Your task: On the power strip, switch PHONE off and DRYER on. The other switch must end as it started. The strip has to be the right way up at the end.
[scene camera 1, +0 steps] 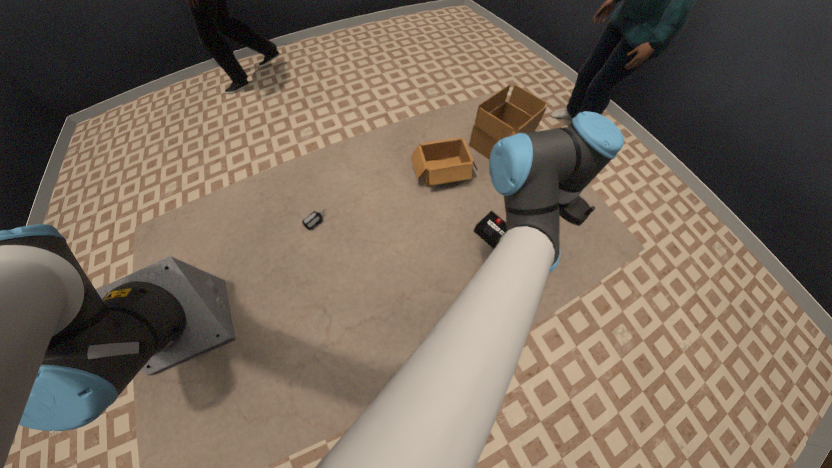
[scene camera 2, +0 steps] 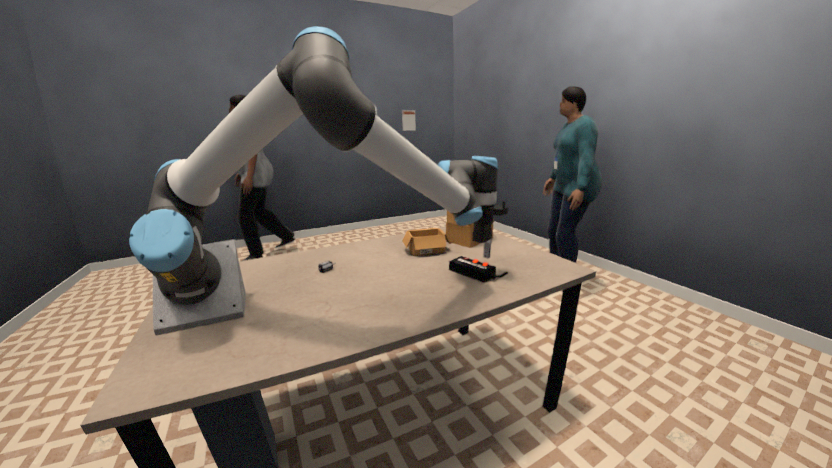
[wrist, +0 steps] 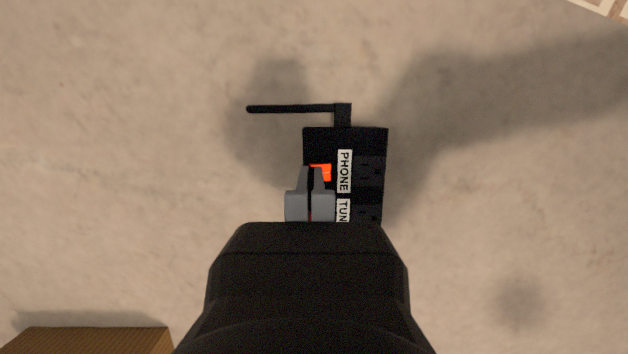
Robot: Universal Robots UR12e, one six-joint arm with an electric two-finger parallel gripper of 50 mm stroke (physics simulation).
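The black power strip lies right way up on the table, its labels and switches facing up. In the wrist view, the orange PHONE switch is partly covered by the fingertips; its rocker position is unclear. Beside it are the PHONE label and part of the TUNER label. The DRYER end is hidden there. In scene camera 2, two switches look bright orange and the far one, at the DRYER end, is darker red. My gripper is shut and empty, fingertips over the PHONE switch's edge, seemingly close above the strip.
A small open carton and a larger box stand behind the strip. A small dark object lies nearer the robot base. The strip's short cable projects at the PHONE end. Two people stand beyond the table.
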